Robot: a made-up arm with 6 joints.
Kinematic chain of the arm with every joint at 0, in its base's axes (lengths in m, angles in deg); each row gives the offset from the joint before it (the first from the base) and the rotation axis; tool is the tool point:
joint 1: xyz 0 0 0.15 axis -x
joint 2: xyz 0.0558 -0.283 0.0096 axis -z
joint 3: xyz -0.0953 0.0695 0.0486 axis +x
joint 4: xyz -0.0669 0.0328 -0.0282 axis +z
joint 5: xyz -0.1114 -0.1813 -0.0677 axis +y
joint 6: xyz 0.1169 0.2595 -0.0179 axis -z
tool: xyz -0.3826 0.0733 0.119
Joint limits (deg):
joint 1: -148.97..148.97
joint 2: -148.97..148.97
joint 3: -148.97..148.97
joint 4: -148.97..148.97
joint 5: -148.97..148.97
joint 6: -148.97..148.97
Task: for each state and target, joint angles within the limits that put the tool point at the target. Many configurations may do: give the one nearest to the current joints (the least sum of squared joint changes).
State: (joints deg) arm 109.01 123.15 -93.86 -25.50 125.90 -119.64
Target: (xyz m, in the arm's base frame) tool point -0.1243 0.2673 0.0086
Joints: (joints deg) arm 95.96 105.54 -88.45 -12.87 113.32 -117.02
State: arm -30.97 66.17 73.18 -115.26 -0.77 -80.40
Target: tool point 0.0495 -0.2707 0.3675
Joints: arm -65.16 68.28 76.05 -119.36 7.42 -78.17
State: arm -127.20 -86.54 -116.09 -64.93 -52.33 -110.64
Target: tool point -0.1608 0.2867 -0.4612
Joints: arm -133.35 -94.60 -107.34 -49.14 -30.51 -121.90
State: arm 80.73 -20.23 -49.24 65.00 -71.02 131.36
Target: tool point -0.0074 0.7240 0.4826
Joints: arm 116.14 -54.17 -24.61 99.57 -111.57 148.97
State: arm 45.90 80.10 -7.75 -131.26 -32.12 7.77
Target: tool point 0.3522 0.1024 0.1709
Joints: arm 42.01 38.52 10.10 -113.80 -9.82 -19.08
